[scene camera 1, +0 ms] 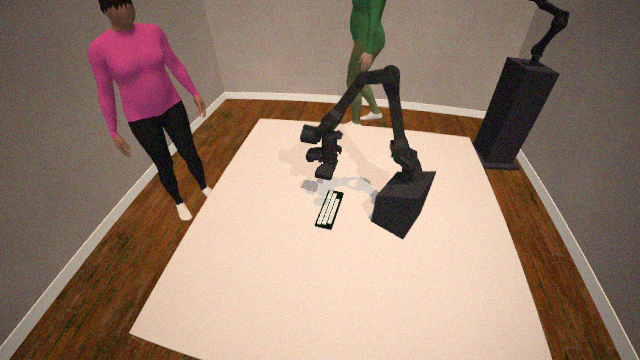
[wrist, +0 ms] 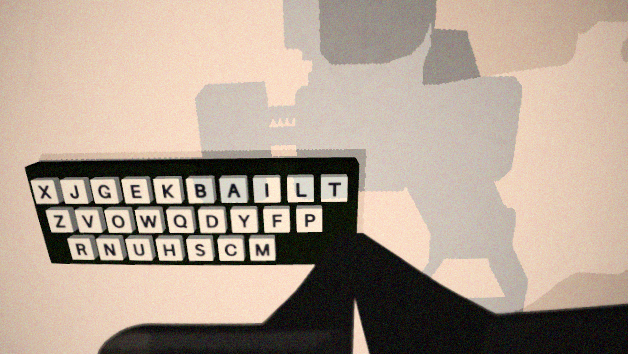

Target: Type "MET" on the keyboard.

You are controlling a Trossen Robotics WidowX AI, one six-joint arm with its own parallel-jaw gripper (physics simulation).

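Places are measured from the arm's base along level axes (x right, y ahead, z up), in metres.
Where they show: gripper, between the fingertips: (wrist: 350, 246); arm's base, origin of its link: (scene camera 1: 415, 178).
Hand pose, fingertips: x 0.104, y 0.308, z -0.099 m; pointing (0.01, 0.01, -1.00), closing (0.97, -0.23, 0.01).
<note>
Each offset is from my fingertips to the top centre of the thing. "spot": to the spot under its first point. Level surfaces: height alone.
The keyboard @(spot: dx -0.108, dy -0.005, dz -0.082 m) (scene camera 1: 329, 210) (wrist: 340, 245) is a black board with three rows of white lettered keys, lying flat on the white surface. In the wrist view the M key @(dx -0.052, dy -0.036, dz -0.082 m) (wrist: 262, 249) ends the bottom row, the E key @(dx -0.111, dy +0.018, dz -0.082 m) (wrist: 136, 191) is in the top row, and the T key @(dx -0.002, dy -0.010, dz -0.082 m) (wrist: 334, 189) is at the top row's right end. My gripper (scene camera 1: 325, 176) (wrist: 350, 246) is shut and empty. Its tips are above the surface near the T end of the keyboard, and in the wrist view they cover the board's lower right corner. All the keys' letters are visible.
The arm's dark base block (scene camera 1: 400, 205) stands to the right of the keyboard on the white surface @(dz -0.098 m) (scene camera 1: 340, 290). A person in pink (scene camera 1: 145, 75) stands at the left edge and a person in green (scene camera 1: 367, 30) behind. A dark pedestal (scene camera 1: 517, 110) with another arm stands at the back right.
</note>
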